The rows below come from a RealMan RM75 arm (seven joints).
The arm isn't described. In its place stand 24 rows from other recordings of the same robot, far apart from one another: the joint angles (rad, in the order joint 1, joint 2, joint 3, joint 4, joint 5, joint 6, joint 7), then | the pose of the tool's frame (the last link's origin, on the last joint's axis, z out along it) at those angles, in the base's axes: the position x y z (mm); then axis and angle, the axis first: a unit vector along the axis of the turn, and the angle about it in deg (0 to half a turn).
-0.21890 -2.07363 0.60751 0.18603 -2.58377 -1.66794 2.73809 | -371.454 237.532 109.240 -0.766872 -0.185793 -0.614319 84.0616
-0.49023 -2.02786 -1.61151 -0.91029 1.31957 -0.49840 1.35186 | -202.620 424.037 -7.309 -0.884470 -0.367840 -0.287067 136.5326
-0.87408 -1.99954 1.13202 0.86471 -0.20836 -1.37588 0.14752 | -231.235 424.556 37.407 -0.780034 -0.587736 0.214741 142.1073
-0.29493 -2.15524 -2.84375 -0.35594 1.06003 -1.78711 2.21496 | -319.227 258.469 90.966 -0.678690 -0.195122 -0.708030 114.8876
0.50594 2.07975 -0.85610 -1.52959 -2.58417 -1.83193 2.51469 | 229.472 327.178 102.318 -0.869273 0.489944 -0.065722 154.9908
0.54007 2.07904 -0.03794 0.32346 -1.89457 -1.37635 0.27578 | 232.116 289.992 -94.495 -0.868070 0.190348 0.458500 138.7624
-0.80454 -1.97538 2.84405 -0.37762 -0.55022 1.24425 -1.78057 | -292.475 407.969 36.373 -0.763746 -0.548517 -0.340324 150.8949
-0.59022 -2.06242 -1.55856 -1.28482 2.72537 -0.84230 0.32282 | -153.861 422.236 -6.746 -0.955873 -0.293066 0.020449 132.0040
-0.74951 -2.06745 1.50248 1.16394 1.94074 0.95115 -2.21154 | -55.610 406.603 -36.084 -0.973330 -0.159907 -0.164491 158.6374
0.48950 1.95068 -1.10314 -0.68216 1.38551 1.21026 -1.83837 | 282.317 364.862 15.687 -0.980936 0.146185 0.128044 153.9331
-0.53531 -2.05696 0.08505 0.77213 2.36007 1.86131 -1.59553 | -302.848 296.883 67.082 -0.880627 -0.367890 -0.298584 162.9726
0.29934 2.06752 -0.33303 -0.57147 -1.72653 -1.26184 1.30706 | 385.959 293.986 71.523 -0.821715 0.446450 0.354214 126.6908
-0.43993 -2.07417 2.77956 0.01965 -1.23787 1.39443 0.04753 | -327.468 312.563 3.817 -0.940768 -0.091333 -0.326518 100.6993
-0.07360 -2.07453 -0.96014 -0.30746 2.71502 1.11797 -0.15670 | -373.001 218.478 -50.920 -0.896256 -0.344204 -0.279730 112.4037
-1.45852 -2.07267 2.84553 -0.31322 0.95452 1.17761 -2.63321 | -156.635 440.288 -35.989 -0.833452 -0.486058 0.262879 154.9460
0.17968 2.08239 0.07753 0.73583 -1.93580 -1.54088 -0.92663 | 217.506 190.072 -94.798 -0.938316 -0.075045 0.337536 102.5056
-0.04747 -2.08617 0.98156 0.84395 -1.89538 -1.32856 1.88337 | -326.776 265.991 57.500 -0.868491 -0.300662 -0.394114 135.1937
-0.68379 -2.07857 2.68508 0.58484 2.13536 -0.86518 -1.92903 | -152.234 354.344 -125.284 -0.909412 0.407068 -0.085242 117.6243
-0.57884 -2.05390 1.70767 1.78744 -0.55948 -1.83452 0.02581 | -109.392 288.761 -2.794 -0.902365 -0.368651 0.223235 159.0027
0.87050 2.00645 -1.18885 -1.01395 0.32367 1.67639 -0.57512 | 195.639 393.302 33.705 -0.872986 0.392992 -0.288881 160.2037
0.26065 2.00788 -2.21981 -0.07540 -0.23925 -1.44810 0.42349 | 337.466 197.119 -69.165 -0.945772 0.152291 0.286918 151.2467
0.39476 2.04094 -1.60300 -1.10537 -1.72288 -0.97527 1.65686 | 183.402 344.875 -54.124 -0.986404 0.102899 0.128135 159.8111
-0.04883 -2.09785 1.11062 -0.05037 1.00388 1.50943 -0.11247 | -367.668 131.146 -68.679 -0.940092 -0.215934 -0.263818 127.1362
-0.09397 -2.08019 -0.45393 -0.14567 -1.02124 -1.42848 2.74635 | -375.764 192.321 -27.751 -0.809060 -0.408701 -0.422357 111.7605
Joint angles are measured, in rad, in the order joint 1, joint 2, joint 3, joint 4, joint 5, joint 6, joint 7. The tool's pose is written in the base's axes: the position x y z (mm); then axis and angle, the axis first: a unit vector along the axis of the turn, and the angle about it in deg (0 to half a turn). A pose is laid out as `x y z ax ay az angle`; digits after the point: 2 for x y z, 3 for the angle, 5 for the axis.
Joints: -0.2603, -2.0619, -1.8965, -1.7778, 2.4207, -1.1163, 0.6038
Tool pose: -179.27 357.77 111.13 -0.94363 -0.32032 -0.08341 127.973
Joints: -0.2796, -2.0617, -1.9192, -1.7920, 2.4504, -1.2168, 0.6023
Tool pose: -181.01 352.86 110.69 -0.94452 -0.32465 -0.04977 130.293
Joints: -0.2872, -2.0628, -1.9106, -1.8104, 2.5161, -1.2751, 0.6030
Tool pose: -184.00 349.05 109.24 -0.94755 -0.31954 -0.00666 130.653
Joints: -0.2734, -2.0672, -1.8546, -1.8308, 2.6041, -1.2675, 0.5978
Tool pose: -186.01 346.66 103.50 -0.95232 -0.30317 0.03440 129.211
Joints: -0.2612, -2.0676, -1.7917, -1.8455, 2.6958, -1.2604, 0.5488
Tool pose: -188.13 344.49 97.41 -0.95033 -0.30367 0.06829 127.793
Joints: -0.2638, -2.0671, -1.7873, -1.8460, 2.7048, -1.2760, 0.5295
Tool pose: -188.72 343.45 96.10 -0.94717 -0.31245 0.07245 128.209
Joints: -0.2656, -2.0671, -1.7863, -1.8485, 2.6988, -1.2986, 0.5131
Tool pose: -188.35 341.33 94.07 -0.94398 -0.32200 0.07221 129.270
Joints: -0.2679, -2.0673, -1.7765, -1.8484, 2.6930, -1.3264, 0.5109
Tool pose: -187.67 338.41 89.17 -0.94310 -0.32307 0.07870 131.039
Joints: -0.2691, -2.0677, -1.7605, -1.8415, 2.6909, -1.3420, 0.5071
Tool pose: -187.73 336.31 83.02 -0.94235 -0.32361 0.08516 132.618
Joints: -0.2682, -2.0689, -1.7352, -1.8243, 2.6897, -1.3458, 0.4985
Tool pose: -188.96 334.54 73.93 -0.94099 -0.32594 0.09111 134.361
